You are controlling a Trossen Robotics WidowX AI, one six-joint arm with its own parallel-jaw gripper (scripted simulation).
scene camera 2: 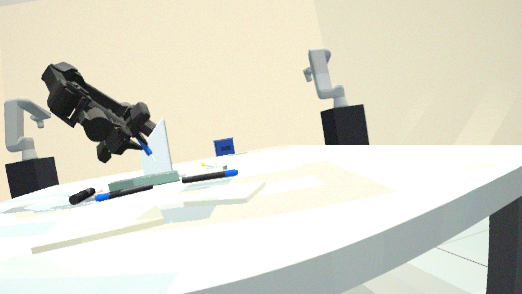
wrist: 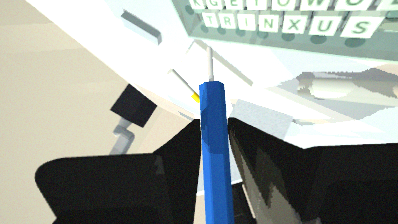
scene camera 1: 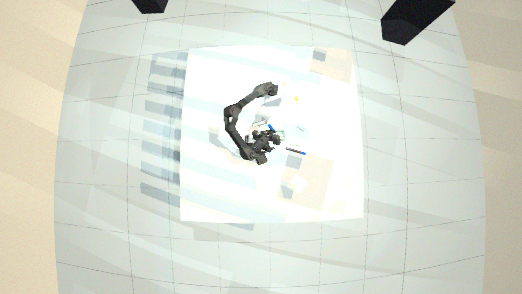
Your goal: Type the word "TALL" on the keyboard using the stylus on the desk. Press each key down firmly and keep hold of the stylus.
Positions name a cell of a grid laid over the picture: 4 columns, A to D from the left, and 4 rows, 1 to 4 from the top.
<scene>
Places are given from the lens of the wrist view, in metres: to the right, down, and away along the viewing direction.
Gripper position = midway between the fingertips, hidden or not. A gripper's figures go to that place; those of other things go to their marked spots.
my gripper (wrist: C3): 0.01, 0.01, 0.11
flat pad (wrist: C2): 0.06, -0.05, 0.25
</scene>
